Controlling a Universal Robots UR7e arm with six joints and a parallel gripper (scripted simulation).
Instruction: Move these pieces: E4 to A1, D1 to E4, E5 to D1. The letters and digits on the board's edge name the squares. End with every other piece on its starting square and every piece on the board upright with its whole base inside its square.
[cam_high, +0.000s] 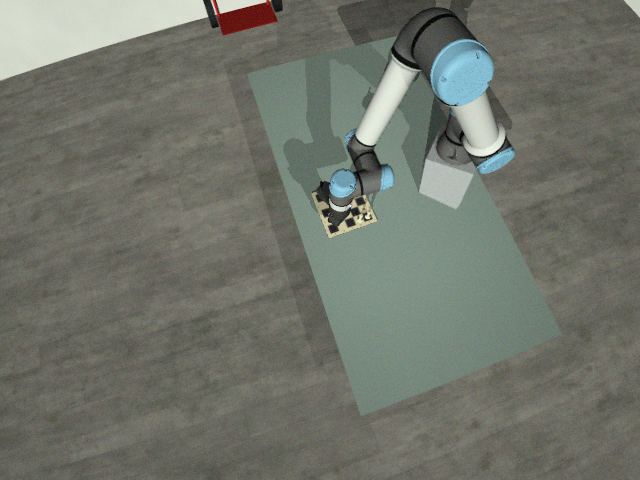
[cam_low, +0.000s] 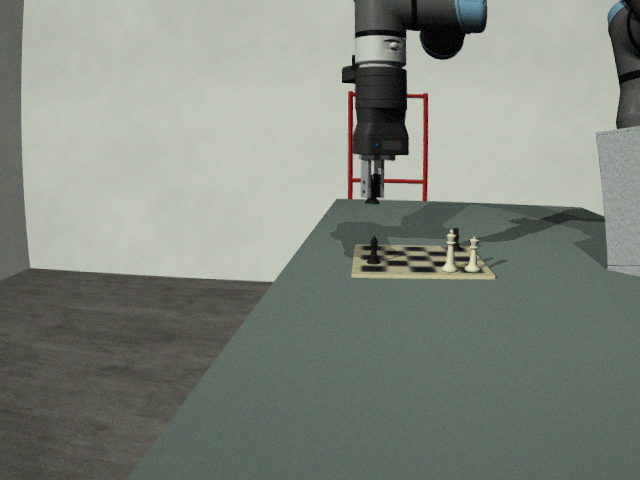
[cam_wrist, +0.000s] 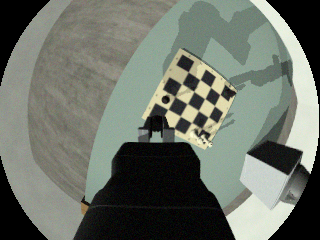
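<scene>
Right now my hand is 13 cm above the chessboard, 9 cm to the left of it and 7 cm past it. Round my hand: dark piece 1 cm below; then white king 12 cm behind, 9 cm below, 1 cm to the right; then white queen 16 cm behind, 10 cm below, 2 cm to the right.
</scene>
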